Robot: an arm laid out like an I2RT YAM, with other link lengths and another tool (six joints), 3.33 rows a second.
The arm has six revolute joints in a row. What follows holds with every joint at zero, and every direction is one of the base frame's. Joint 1 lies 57.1 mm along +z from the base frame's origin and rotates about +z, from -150 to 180 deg. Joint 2 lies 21.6 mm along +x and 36.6 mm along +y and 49.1 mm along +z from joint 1 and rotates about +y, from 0 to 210 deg. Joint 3 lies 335.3 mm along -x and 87.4 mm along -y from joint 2 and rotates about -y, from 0 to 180 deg. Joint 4 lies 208.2 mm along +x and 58.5 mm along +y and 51 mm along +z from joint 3 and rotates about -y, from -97 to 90 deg. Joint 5 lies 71.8 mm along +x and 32.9 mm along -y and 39.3 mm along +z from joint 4 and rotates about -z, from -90 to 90 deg. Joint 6 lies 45.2 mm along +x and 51.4 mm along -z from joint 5 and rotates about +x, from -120 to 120 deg. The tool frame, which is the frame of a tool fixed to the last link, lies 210 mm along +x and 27 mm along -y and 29 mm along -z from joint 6; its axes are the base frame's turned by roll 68.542, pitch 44.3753 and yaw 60.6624 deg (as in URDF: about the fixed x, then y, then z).
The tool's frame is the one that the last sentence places.
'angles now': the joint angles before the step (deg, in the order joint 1, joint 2, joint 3, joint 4, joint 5, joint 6). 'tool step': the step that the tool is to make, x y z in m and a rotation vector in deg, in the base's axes. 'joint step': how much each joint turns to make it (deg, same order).
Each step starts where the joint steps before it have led.
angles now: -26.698 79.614 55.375 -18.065 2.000 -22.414
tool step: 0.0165 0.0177 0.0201 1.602 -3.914 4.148
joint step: 0.006 -1.569 1.854 -0.647 -5.218 -0.302
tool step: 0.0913 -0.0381 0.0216 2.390 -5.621 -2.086
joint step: 0.031 14.397 14.149 4.531 -1.147 4.997
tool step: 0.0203 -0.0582 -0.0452 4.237 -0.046 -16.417
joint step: 0.135 11.590 4.814 4.636 11.128 12.855
